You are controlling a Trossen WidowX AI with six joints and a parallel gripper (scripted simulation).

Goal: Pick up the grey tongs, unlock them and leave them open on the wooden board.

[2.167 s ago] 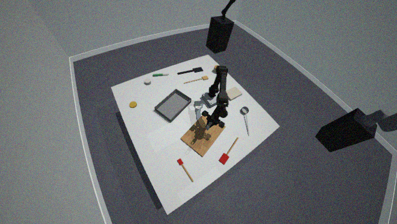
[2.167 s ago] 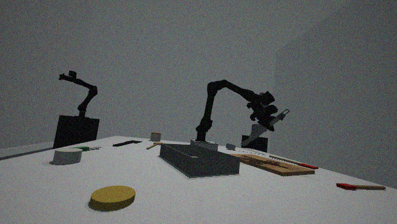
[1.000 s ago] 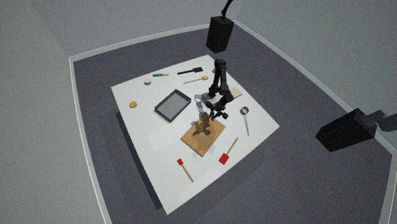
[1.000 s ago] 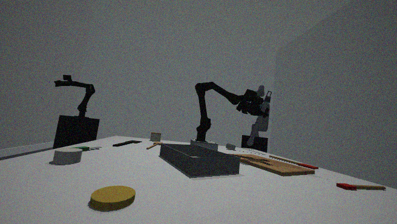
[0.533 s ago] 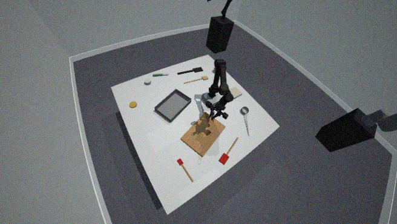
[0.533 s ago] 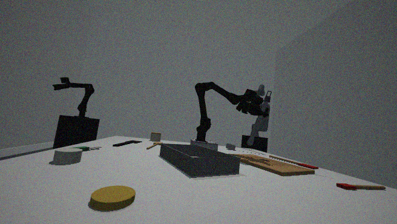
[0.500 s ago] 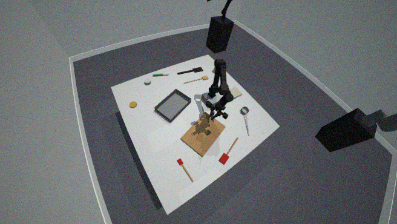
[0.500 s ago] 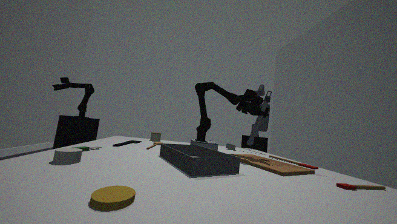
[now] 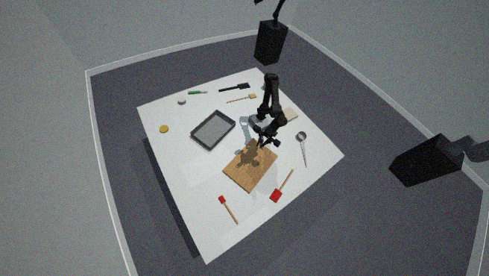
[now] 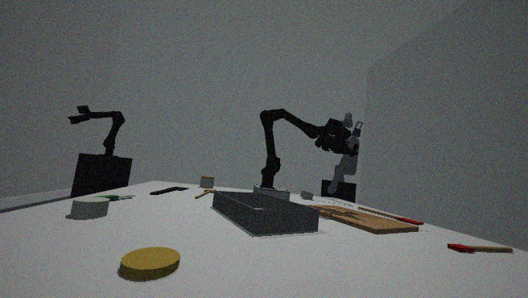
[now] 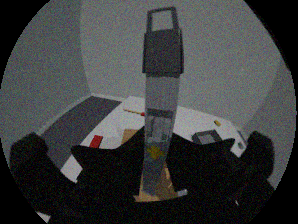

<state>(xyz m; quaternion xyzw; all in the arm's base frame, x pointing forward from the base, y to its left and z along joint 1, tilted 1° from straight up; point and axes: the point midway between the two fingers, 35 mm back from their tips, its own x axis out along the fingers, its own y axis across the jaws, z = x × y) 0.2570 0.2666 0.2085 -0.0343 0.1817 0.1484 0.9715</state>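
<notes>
Right now my gripper tip is 250 mm above the wooden board. From my gripper tip the other things lie so: beige block 550 mm behind, 210 mm to the right, 240 mm below; then yellow disc 420 mm ahead, 590 mm to the right, 240 mm below; then roasting tin 90 mm ahead, 380 mm to the right, 230 mm below.
</notes>
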